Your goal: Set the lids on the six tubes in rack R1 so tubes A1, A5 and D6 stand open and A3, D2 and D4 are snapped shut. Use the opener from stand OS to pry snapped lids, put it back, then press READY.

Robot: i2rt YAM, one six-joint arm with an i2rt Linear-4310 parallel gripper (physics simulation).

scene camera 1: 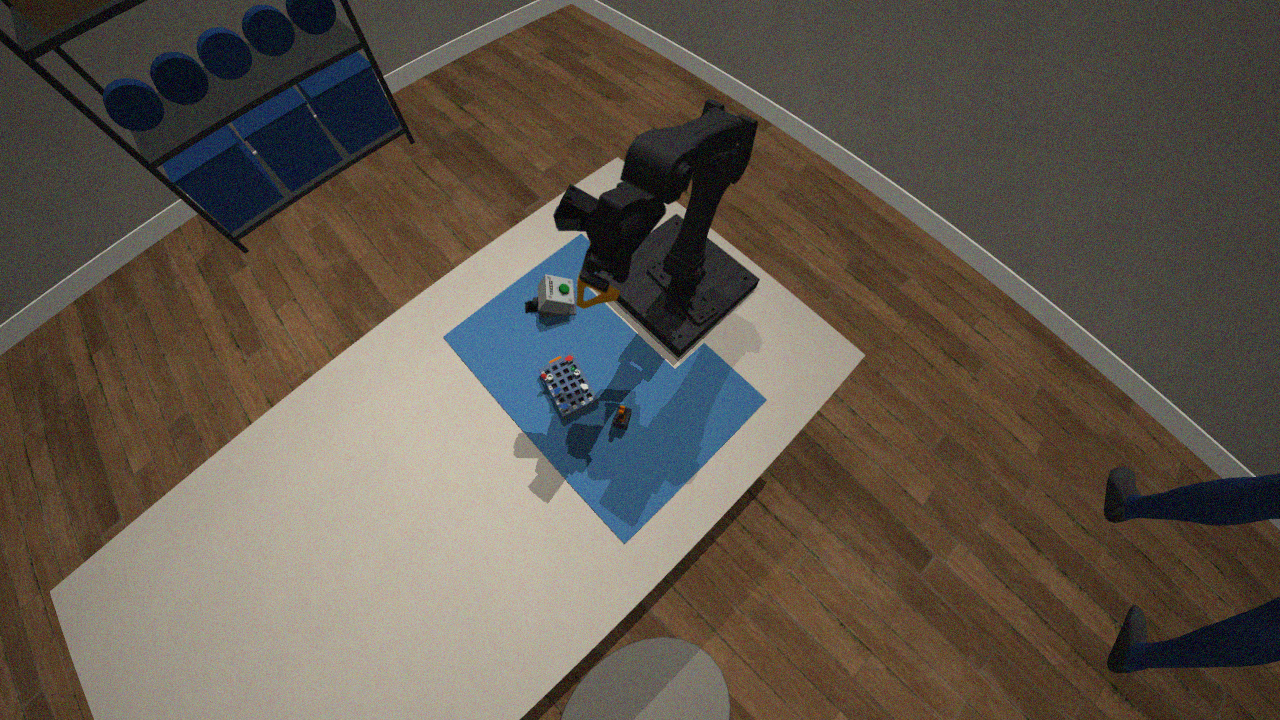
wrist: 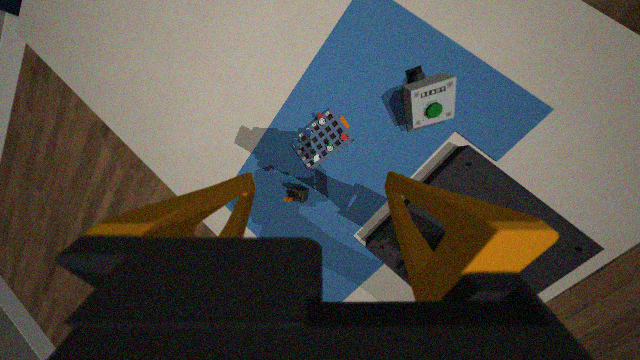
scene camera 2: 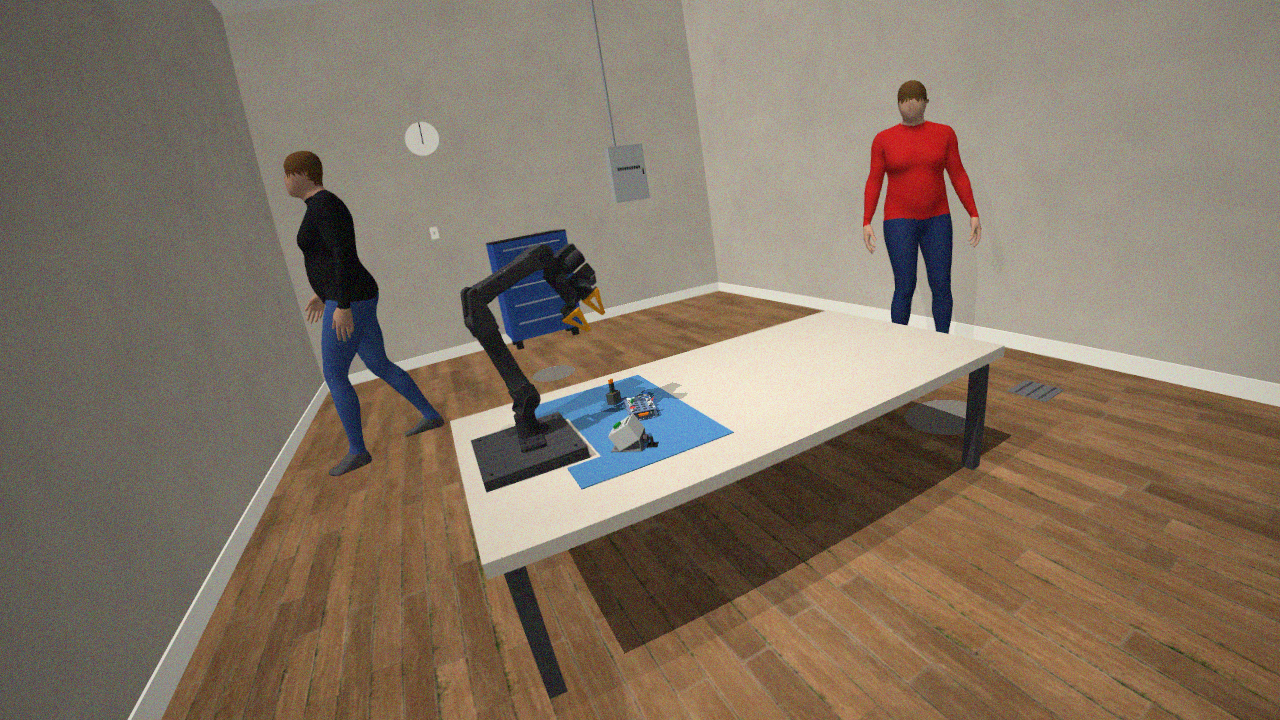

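Seen in the pictures: gripper, fingertip midpoint: [scene camera 1: 585, 286] [wrist: 319, 179] [scene camera 2: 596, 322]; arm's base at its link origin: [scene camera 1: 682, 290] [scene camera 2: 530, 435].
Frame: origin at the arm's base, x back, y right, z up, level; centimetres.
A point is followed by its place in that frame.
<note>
The grey grid rack [scene camera 1: 567, 387] {x -36.3, y -3.3, z -1.1 cm} [scene camera 2: 641, 405] {x -35.8, y -0.9, z -0.4 cm} [wrist: 322, 140] {x -35.4, y -2.5, z -0.4 cm} stands on the blue mat with several small tubes with red, white, green and blue lids. Which lids are open or snapped is too small to tell. A small dark stand [scene camera 1: 621, 419] {x -31.2, y -16.7, z -0.7 cm} [scene camera 2: 613, 395] {x -30.3, y -14.2, z 0.1 cm} [wrist: 299, 192] {x -30.3, y -15.5, z 0.7 cm} with an orange-topped tool upright in it is beside the rack. The READY box [scene camera 1: 556, 295] {x -26.0, y 15.2, z 3.8 cm} [scene camera 2: 628, 433] {x -25.0, y 20.9, z 2.3 cm} [wrist: 431, 102] {x -24.6, y 16.1, z 3.9 cm} has a green button [scene camera 1: 563, 289] {x -23.8, y 15.5, z 3.8 cm} [scene camera 2: 617, 425] {x -23.3, y 17.0, z 3.6 cm} [wrist: 434, 110] {x -23.4, y 15.8, z 3.7 cm} on its sloped face. My gripper [scene camera 2: 587, 312] {x -26.6, y -1.4, z 28.8 cm} [wrist: 319, 179] {x -26.6, y -1.4, z 28.8 cm} is open and empty, high above the mat; scene camera 1 shows part of its orange fingers.
The blue mat [scene camera 1: 626, 501] {x -40.8, y -30.9, z -3.4 cm} [scene camera 2: 698, 429] {x -45.7, y 19.7, z -3.4 cm} [wrist: 480, 85] {x -20.6, y 26.9, z -3.3 cm} lies on the white table [scene camera 1: 313, 537] {x -100.6, y 3.0, z -3.6 cm} [scene camera 2: 805, 394] {x -83.8, y 18.2, z -3.7 cm} [wrist: 175, 75] {x -82.1, y -20.7, z -3.7 cm}. The dark arm base [scene camera 1: 725, 268] {x 13.1, y -1.5, z -0.2 cm} [scene camera 2: 510, 461] {x 7.1, y 12.6, z -0.3 cm} [wrist: 525, 215] adjoins the mat. A black bracket shows behind the READY box. Two people stand in the room in scene camera 2.
</note>
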